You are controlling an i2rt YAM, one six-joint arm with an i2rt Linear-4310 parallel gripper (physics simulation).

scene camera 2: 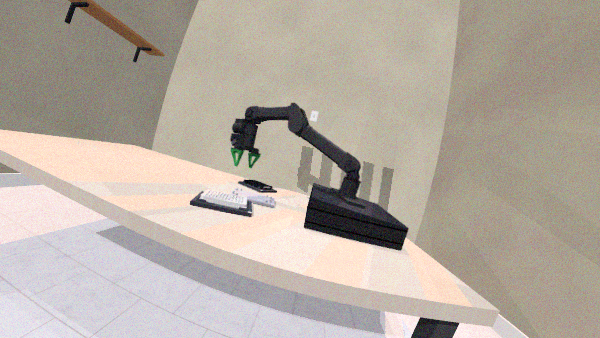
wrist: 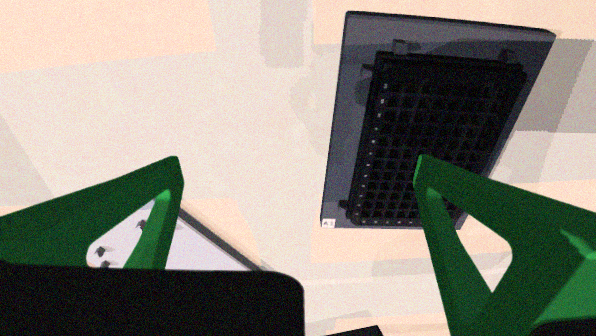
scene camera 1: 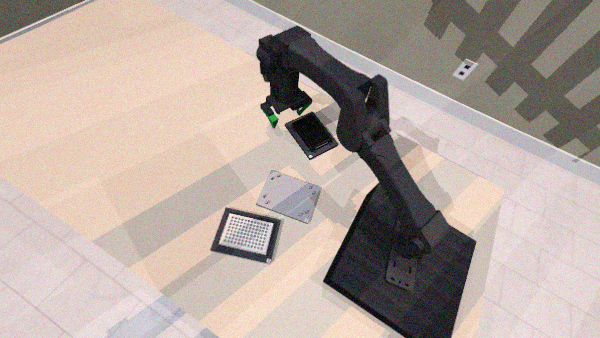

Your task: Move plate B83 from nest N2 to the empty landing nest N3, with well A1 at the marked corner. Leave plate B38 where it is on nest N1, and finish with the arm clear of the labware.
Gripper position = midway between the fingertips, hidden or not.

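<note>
A white multi-well plate (scene camera 1: 244,233) is present. The wrist view does not show the plate, hidden by my gripper. My gripper (scene camera 1: 286,120) is open and holds nothing. The wrist view also shows my gripper (wrist: 298,168).
</note>
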